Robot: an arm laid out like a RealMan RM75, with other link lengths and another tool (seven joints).
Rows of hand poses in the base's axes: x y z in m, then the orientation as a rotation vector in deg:
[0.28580, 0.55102, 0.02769, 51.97, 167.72, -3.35]
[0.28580, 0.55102, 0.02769, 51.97, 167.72, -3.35]
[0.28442, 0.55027, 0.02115, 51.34, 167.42, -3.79]
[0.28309, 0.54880, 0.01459, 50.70, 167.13, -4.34]
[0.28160, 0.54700, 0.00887, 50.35, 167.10, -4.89]
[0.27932, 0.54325, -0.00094, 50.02, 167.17, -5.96]
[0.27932, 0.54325, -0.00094, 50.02, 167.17, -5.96]
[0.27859, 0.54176, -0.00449, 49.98, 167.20, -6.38]
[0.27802, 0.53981, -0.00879, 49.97, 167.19, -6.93]
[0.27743, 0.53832, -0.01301, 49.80, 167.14, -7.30]
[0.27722, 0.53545, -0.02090, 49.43, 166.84, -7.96]
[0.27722, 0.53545, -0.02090, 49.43, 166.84, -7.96]
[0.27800, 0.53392, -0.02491, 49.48, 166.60, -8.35]
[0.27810, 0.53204, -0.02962, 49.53, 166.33, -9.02]
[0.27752, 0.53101, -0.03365, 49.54, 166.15, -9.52]
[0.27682, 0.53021, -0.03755, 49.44, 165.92, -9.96]
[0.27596, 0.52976, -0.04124, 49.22, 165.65, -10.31]
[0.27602, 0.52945, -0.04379, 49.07, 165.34, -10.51]
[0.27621, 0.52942, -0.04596, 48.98, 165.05, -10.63]
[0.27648, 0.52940, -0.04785, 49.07, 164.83, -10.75]
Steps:
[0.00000, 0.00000, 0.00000, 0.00, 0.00, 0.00]
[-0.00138, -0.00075, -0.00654, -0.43, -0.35, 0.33]
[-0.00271, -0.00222, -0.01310, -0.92, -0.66, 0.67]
[-0.00420, -0.00402, -0.01882, -1.31, -0.66, 0.87]
[-0.00648, -0.00777, -0.02863, -1.98, -0.44, 1.07]
[-0.00648, -0.00777, -0.02863, -1.98, -0.44, 1.07]
[-0.00721, -0.00926, -0.03218, -2.24, -0.32, 1.09]
[-0.00778, -0.01121, -0.03648, -2.58, -0.21, 1.08]
[-0.00837, -0.01270, -0.04070, -2.84, -0.21, 1.17]
[-0.00858, -0.01557, -0.04859, -3.38, -0.43, 1.33]
[-0.00858, -0.01557, -0.04859, -3.38, -0.43, 1.33]
[-0.00780, -0.01710, -0.05260, -3.68, -0.54, 1.25]
[-0.00770, -0.01898, -0.05731, -4.17, -0.61, 1.15]
[-0.00828, -0.02001, -0.06134, -4.53, -0.65, 1.10]
[-0.00898, -0.02081, -0.06524, -4.89, -0.78, 1.12]
[-0.00984, -0.02126, -0.06893, -5.21, -0.99, 1.20]
[-0.00978, -0.02157, -0.07148, -5.44, -1.26, 1.24]
[-0.00959, -0.02160, -0.07365, -5.62, -1.51, 1.24]
[-0.00932, -0.02162, -0.07554, -5.75, -1.66, 1.14]

